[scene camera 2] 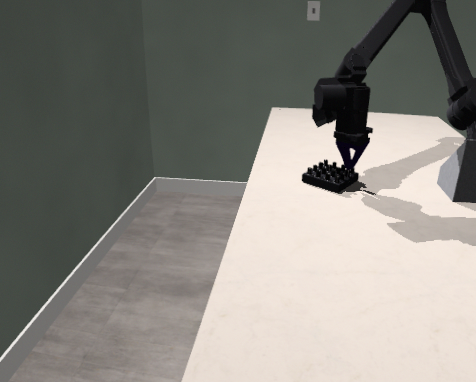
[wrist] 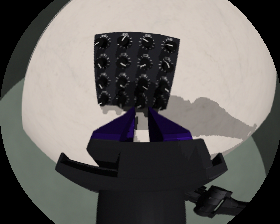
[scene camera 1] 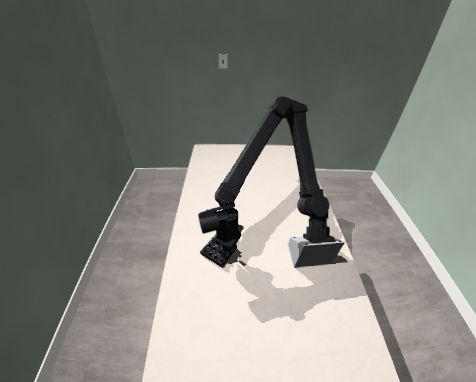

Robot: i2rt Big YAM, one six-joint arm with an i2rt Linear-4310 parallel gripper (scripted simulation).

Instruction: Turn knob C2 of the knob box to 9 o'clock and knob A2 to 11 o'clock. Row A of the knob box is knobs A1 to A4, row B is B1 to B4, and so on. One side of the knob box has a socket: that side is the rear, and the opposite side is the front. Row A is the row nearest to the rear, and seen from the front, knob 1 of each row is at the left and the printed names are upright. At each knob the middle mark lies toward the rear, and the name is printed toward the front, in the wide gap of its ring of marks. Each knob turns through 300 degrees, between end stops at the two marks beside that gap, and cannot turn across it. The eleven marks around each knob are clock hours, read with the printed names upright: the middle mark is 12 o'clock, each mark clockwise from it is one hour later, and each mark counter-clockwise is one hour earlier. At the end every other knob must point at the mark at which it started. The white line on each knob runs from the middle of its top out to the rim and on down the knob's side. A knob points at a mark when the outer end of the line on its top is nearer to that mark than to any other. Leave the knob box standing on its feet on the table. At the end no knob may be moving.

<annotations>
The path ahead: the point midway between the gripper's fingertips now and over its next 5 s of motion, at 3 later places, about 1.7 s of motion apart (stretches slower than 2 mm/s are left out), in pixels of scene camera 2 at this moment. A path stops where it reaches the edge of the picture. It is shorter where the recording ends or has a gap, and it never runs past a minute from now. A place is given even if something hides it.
The gripper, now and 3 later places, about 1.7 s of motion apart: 349,168; 350,161; 339,153; 331,147
</annotations>
